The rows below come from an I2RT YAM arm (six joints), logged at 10 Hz.
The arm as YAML. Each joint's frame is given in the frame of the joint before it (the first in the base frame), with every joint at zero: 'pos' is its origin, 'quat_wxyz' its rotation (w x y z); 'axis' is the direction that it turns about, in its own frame. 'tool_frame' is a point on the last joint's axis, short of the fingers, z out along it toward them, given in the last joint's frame.
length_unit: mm
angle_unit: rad
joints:
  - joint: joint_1
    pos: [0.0, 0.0, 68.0]
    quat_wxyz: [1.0, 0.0, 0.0, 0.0]
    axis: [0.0, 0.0, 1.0]
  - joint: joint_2
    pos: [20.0, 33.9, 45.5]
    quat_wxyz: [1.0, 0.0, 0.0, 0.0]
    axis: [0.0, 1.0, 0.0]
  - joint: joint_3
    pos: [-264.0, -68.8, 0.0]
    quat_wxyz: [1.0, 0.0, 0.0, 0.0]
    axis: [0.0, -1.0, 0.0]
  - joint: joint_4
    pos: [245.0, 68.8, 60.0]
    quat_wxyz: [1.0, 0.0, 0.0, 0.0]
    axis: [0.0, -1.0, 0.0]
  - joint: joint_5
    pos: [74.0, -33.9, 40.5]
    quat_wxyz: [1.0, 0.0, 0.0, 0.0]
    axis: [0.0, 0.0, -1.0]
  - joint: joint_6
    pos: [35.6, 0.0, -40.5]
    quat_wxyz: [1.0, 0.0, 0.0, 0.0]
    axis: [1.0, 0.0, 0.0]
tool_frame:
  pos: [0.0, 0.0, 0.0]
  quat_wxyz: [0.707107, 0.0, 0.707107, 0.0]
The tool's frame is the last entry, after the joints.
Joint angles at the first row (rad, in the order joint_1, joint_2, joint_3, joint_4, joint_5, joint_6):
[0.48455, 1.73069, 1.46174, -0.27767, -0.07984, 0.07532]
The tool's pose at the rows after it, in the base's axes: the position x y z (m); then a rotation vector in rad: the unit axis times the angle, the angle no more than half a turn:
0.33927 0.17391 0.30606 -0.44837 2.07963 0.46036
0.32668 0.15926 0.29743 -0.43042 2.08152 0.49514
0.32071 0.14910 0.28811 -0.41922 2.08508 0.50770
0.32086 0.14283 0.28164 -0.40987 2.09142 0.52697
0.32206 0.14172 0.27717 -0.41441 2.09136 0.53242
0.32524 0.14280 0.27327 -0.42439 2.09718 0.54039
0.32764 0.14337 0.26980 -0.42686 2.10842 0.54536
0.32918 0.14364 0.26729 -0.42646 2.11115 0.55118
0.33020 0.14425 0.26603 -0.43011 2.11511 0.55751
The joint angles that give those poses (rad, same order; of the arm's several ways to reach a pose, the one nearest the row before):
[0.46293, 1.62745, 1.32361, -0.22276, -0.11533, 0.10464]
[0.43863, 1.56261, 1.22089, -0.18080, -0.15346, 0.11964]
[0.41755, 1.53042, 1.15256, -0.14605, -0.17607, 0.12252]
[0.39840, 1.52596, 1.12353, -0.12553, -0.20273, 0.12808]
[0.39315, 1.53181, 1.11141, -0.10871, -0.21307, 0.12445]
[0.39138, 1.54876, 1.11478, -0.10275, -0.22479, 0.12023]
[0.38965, 1.56242, 1.11831, -0.10389, -0.23144, 0.12042]
[0.38820, 1.57066, 1.11710, -0.09670, -0.23680, 0.12252]
[0.38808, 1.57694, 1.11977, -0.09738, -0.24313, 0.12271]

